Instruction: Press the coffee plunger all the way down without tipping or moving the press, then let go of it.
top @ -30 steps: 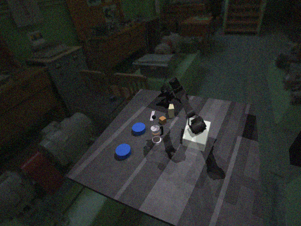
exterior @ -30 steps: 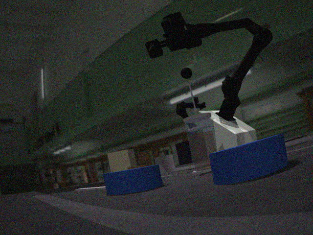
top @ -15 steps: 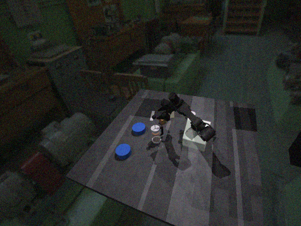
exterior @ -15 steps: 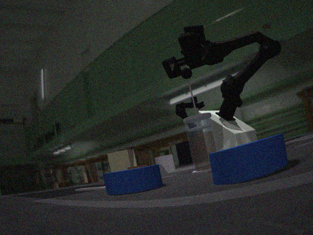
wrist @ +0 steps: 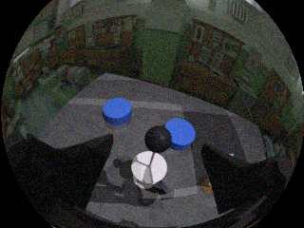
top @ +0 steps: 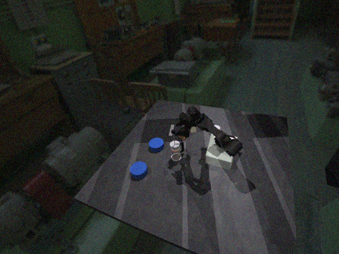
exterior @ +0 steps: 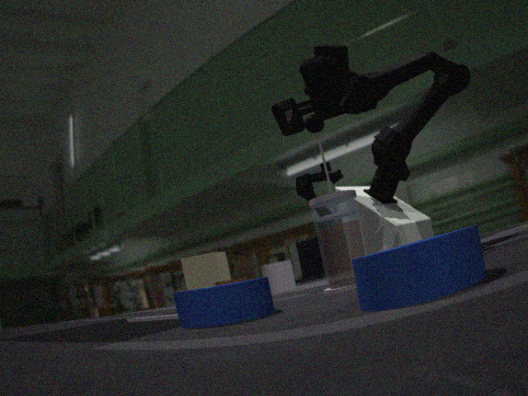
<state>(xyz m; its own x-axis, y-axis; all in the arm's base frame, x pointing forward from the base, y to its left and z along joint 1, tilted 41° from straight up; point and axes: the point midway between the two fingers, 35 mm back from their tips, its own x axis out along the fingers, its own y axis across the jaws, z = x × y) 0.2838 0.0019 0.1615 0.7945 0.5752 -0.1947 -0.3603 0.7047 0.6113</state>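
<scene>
The coffee press lies 140 mm below my gripper tip, 10 mm to the right of it and 10 mm ahead of it.
</scene>
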